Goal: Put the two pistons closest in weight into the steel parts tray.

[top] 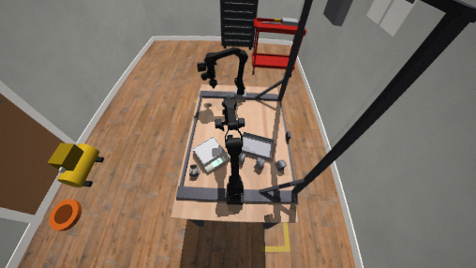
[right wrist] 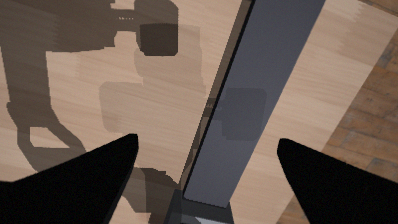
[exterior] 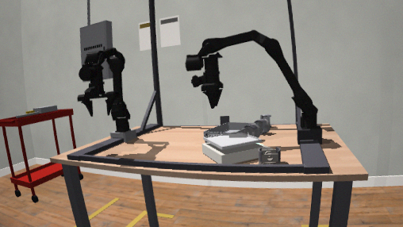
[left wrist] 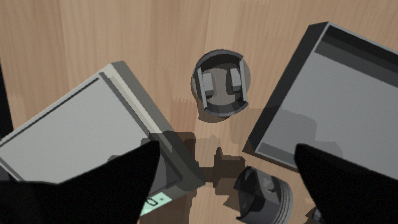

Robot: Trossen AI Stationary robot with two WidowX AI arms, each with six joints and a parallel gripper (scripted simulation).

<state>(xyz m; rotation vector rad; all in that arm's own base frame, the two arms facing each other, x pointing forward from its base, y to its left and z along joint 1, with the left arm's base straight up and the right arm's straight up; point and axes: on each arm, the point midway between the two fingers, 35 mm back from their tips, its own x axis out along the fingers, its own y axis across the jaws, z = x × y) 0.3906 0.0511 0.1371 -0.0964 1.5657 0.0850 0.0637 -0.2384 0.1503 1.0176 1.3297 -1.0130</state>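
Right now my left hand is 140 mm short of the scale plate, 140 mm above it and 100 mm to the right of it. Round my left hand: steel parts tray (190 mm below, 190 mm behind, 20 mm to the left); then white scale (160 mm below, 130 mm ahead, 110 mm to the left).
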